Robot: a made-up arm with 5 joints. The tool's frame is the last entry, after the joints.
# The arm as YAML. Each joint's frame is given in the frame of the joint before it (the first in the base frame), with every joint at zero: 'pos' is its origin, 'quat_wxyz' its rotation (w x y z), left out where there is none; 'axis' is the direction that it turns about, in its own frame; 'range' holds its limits. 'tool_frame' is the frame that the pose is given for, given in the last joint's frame.
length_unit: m
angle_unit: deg
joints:
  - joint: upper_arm
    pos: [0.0, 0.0, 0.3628]
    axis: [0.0, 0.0, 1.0]
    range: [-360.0, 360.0]
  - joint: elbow
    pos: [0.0, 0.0, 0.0]
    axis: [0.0, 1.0, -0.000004]
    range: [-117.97, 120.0]
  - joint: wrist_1
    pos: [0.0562, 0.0, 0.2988]
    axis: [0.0, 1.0, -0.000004]
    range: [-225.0, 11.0]
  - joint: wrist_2
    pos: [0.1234, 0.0, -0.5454]
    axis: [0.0, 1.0, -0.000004]
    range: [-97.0, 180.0]
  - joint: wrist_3
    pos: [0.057, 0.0, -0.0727]
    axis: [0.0, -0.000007, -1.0]
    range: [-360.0, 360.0]
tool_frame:
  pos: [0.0, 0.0, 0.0]
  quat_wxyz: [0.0, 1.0, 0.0, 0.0]
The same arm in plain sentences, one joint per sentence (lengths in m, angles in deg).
The arm has five revolute joints in a row. What follows holds with every joint at zero, and every direction is one of the base frame's.
Joint 1 lies 0.3628 m along +z from the base frame's origin and turns about +z, from -360 to 360 deg.
Joint 2 lies at the same point as joint 1 and turns about +y, from -117.97 to 120 deg.
Joint 3 lies 0.0562 m along +x and 0.2988 m along +z from joint 2 and turns about +y, from -225 to 11 deg.
Joint 4 lies 0.1234 m along +x and 0.5454 m along -z from joint 3 and turns about +y, from -97 to 180 deg.
Joint 5 lies 0.057 m along +x and 0.0727 m along -z from joint 4 and turns about -z, from -360 to 360 deg.
The tool frame, which is the frame that the pose is given for, lies at the same point as joint 5; its axes are the base frame's turned by roll 180, pitch 0 and yaw 0 deg (as in URDF: about the fixed x, then y, then z).

